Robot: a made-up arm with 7 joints. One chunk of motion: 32 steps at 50 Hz.
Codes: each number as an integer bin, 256 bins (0 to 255) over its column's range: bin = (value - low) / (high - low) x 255, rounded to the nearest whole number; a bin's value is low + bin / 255 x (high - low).
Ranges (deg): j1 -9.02..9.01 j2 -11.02..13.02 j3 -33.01..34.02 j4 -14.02..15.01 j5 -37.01..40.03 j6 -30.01..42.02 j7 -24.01..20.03
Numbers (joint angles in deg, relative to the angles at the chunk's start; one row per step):
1: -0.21 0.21 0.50 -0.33 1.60 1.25 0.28
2: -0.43 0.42 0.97 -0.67 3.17 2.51 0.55
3: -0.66 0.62 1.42 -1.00 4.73 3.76 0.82
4: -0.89 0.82 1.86 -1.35 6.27 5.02 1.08
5: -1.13 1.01 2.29 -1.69 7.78 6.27 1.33
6: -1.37 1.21 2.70 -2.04 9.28 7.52 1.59
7: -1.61 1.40 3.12 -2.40 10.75 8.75 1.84
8: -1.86 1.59 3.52 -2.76 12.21 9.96 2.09
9: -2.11 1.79 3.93 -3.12 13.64 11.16 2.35
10: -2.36 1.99 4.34 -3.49 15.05 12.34 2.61
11: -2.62 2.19 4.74 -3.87 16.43 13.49 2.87
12: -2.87 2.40 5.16 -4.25 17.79 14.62 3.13
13: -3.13 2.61 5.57 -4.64 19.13 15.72 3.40
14: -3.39 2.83 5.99 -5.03 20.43 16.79 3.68
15: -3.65 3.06 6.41 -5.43 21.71 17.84 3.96
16: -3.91 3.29 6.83 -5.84 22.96 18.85 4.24
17: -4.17 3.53 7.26 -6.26 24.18 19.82 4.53
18: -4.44 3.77 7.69 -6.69 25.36 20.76 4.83
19: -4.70 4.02 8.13 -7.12 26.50 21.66 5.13
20: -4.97 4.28 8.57 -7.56 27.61 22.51 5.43
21: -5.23 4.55 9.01 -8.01 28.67 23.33 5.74
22: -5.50 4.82 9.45 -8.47 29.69 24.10 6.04
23: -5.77 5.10 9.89 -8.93 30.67 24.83 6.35
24: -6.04 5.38 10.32 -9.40 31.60 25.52 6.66
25: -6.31 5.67 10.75 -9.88 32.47 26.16 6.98
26: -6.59 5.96 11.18 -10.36 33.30 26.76 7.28
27: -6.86 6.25 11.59 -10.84 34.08 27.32 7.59
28: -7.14 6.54 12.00 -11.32 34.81 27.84 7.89
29: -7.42 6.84 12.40 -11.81 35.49 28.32 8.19
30: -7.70 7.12 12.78 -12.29 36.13 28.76 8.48
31: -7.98 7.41 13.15 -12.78 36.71 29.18 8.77
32: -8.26 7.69 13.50 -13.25 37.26 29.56 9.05
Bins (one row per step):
1: 125 119 127 120 128 111 141
2: 121 121 129 117 133 115 142
3: 118 123 131 114 138 120 144
4: 115 126 133 111 143 124 145
5: 112 128 134 108 148 128 147
6: 108 130 136 105 153 133 148
7: 105 132 137 102 158 137 150
8: 101 134 139 99 163 142 151
9: 98 136 141 96 168 146 153
10: 94 138 142 92 172 150 154
11: 91 140 144 89 177 154 156
12: 87 142 145 86 181 158 157
13: 83 145 147 82 186 162 159
14: 80 147 148 79 190 166 160
15: 76 149 150 75 194 169 162
16: 72 152 152 72 198 173 164
17: 69 154 153 68 203 176 165
18: 65 157 155 64 206 180 167
19: 61 160 157 61 210 183 169
20: 57 162 158 57 214 186 170
21: 54 165 160 53 217 189 172
22: 50 168 162 49 221 192 174
23: 46 171 163 45 224 194 176
24: 42 174 165 41 227 197 178
25: 38 177 166 36 230 199 179
26: 34 180 168 32 233 201 181
27: 31 183 170 28 235 203 183
28: 27 186 171 24 238 205 185
29: 23 189 173 19 240 206 186
30: 19 192 174 15 242 208 188
31: 15 195 176 11 244 210 190
32: 11 198 177 7 246 211 191

